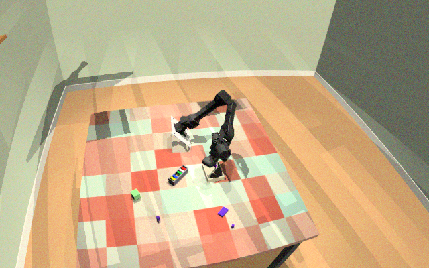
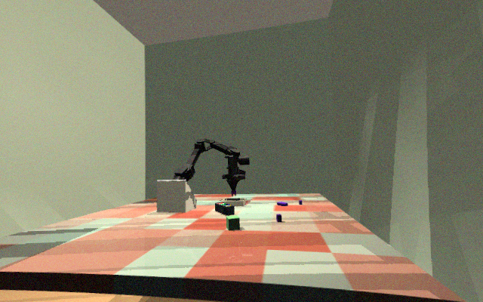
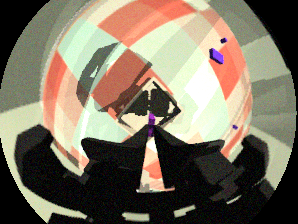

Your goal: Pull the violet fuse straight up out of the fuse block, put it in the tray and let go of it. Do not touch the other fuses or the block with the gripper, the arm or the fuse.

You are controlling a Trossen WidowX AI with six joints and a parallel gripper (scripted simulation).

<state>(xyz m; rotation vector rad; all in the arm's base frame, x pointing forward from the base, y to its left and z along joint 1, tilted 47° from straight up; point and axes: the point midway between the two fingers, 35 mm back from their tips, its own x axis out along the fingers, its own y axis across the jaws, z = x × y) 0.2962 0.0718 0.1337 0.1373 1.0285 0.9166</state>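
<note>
Right now my gripper tip is 10 mm above the violet fuse. Round my gripper tip: beige tray: 80 mm below; then flat purple block: 280 mm ahead, 70 mm below, 40 mm to the right; then green cube: 480 mm to the right, 60 mm below, 60 mm ahead.
</note>
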